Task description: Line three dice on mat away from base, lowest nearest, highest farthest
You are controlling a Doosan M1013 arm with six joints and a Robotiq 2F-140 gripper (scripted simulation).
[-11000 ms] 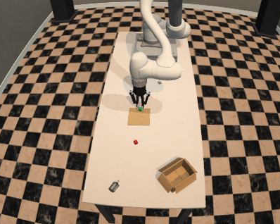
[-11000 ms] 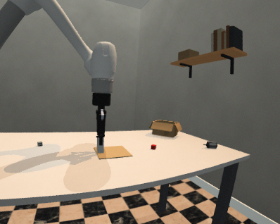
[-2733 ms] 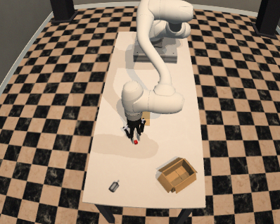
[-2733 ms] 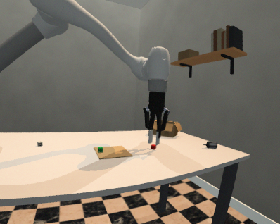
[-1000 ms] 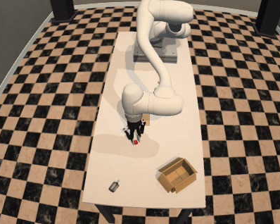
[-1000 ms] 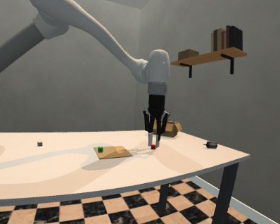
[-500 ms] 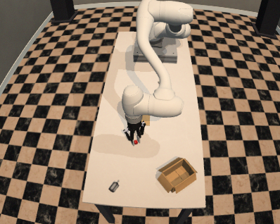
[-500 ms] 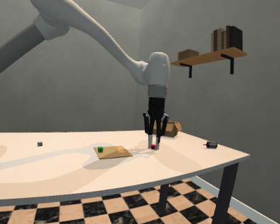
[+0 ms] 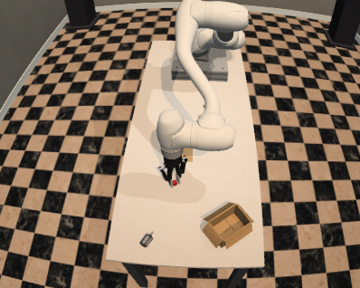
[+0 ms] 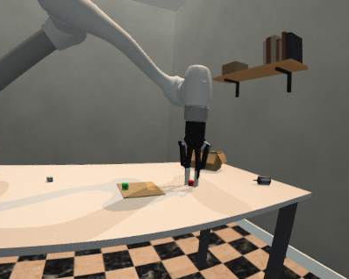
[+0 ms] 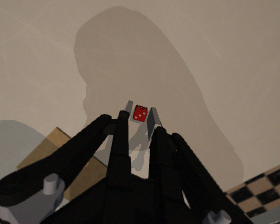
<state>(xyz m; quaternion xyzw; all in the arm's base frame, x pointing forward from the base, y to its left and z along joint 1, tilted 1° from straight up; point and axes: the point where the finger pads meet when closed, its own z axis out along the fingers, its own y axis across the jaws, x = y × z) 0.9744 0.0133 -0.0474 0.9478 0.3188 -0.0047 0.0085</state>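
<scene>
Right now my hand is 2 cm above the red die. The rest, counted from my hand: green die (25 cm behind, 2 cm below, 1 cm to the right); then dark object (30 cm ahead, 7 cm to the right, 2 cm below); then tan mat (20 cm behind, 3 cm below, 1 cm to the right).
</scene>
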